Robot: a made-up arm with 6 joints.
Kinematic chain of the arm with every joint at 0, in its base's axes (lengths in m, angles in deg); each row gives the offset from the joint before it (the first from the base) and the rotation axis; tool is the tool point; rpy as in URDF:
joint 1: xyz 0 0 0.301 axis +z
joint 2: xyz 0 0 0 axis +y
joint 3: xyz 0.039 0 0.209 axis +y
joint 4: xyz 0.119 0 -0.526 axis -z
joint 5: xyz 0 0 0 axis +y
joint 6: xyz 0.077 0 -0.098 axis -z
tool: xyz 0 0 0 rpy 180 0 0
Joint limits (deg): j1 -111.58..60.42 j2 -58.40..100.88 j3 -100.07..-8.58 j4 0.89..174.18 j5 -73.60..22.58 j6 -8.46..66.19
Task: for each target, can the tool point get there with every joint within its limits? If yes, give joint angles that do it. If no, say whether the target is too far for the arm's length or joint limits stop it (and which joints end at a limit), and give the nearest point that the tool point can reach.
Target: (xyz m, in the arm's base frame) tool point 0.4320 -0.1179 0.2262
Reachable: yes | joints -9.77 -2.94 -52.27 159.59 -61.15 20.48
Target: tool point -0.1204 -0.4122 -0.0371
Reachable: yes | joints -94.85 13.32 -34.26 87.72 -4.98 59.29
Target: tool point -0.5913 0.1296 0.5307
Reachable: no: joint limits stop it (at a limit: joint 2, joint 3, joint 4) | nearest point -0.3929 0.0861 0.2283 | short by 0.364 m
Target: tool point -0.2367 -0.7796 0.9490
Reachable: no: too far | nearest point -0.1829 -0.6025 0.8018 | short by 0.237 m
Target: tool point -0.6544 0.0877 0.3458
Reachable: no: joint limits stop it (at a limit: joint 2, joint 3, joint 4) | nearest point -0.4321 0.0579 0.1947 | short by 0.270 m
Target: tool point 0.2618 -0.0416 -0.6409
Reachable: no: too far | nearest point 0.2463 -0.0391 -0.4386 | short by 0.203 m
